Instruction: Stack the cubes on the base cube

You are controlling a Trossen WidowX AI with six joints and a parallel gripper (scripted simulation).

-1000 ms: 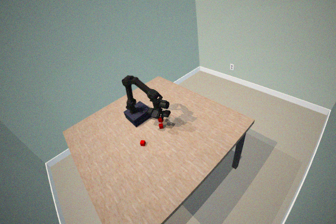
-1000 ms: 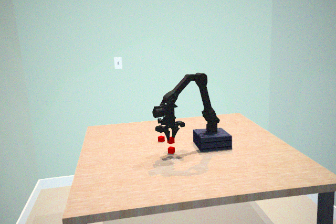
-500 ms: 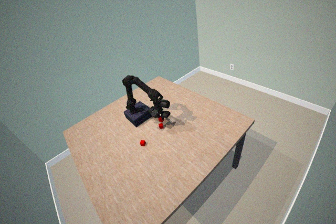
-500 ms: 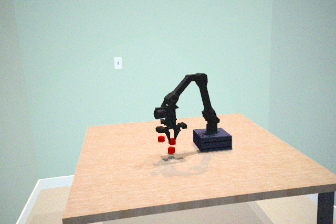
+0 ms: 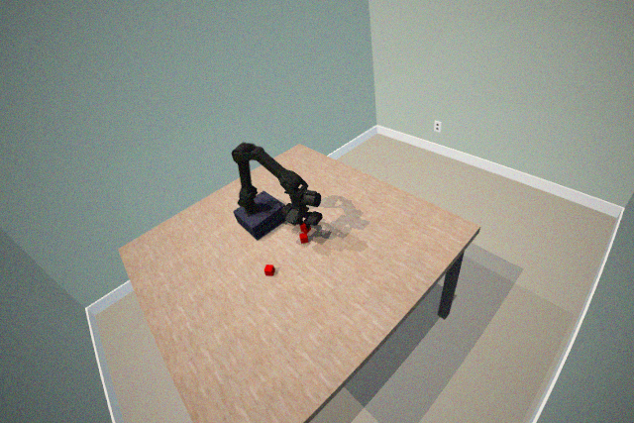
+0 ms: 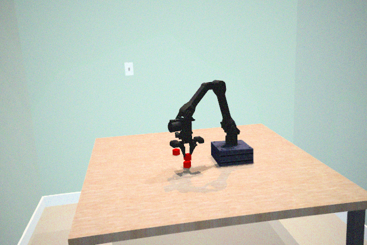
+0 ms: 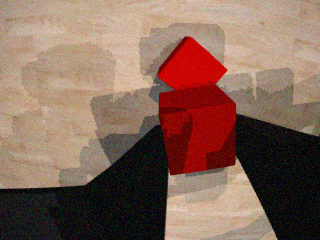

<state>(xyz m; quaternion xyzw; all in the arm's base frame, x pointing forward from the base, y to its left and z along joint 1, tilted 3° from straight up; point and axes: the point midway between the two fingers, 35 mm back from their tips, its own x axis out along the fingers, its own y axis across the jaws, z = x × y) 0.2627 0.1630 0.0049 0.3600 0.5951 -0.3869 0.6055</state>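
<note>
My gripper tip is 23 cm to the left of the red cube, 8 cm short of it and 5 cm above it.
</note>
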